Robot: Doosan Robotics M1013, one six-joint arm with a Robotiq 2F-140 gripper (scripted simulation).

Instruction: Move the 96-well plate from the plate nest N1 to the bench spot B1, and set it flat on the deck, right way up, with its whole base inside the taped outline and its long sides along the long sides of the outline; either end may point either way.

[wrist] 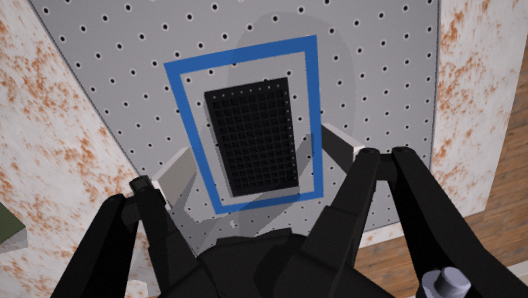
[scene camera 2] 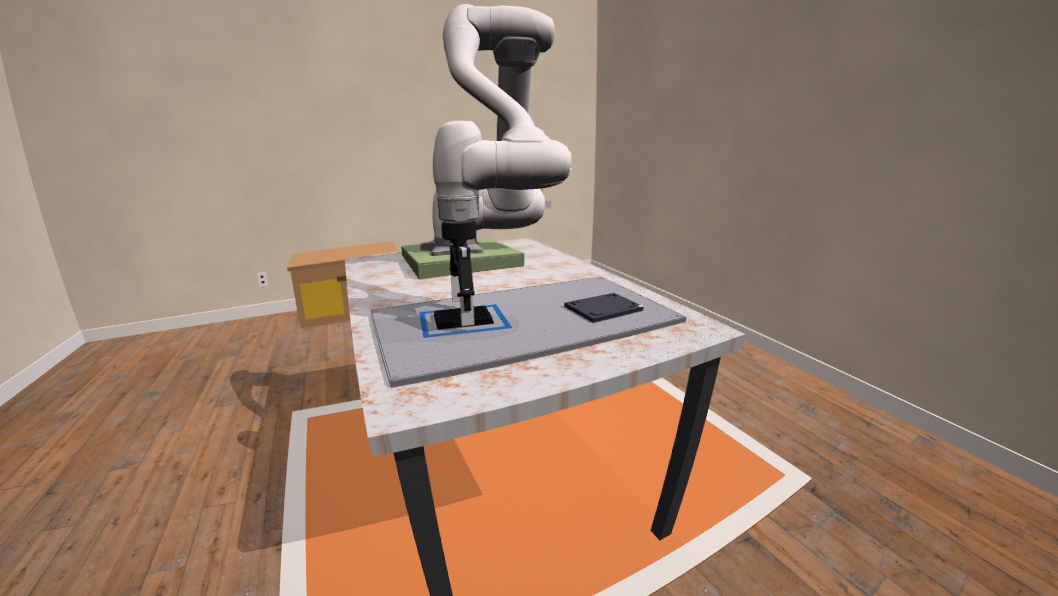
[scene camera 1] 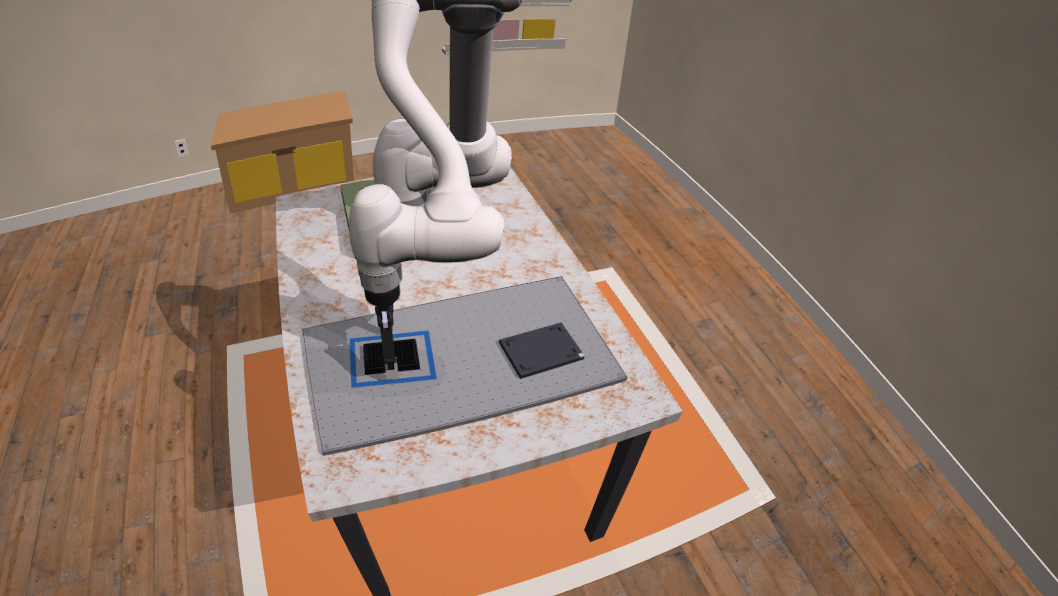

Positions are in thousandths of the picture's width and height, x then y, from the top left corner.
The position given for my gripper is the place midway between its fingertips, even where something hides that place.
Scene:
my gripper: wrist 486, 495; scene camera 2 437, 524; scene camera 1 369, 591
black 96-well plate: wrist 505, 421; scene camera 2 424, 534; scene camera 1 382, 610

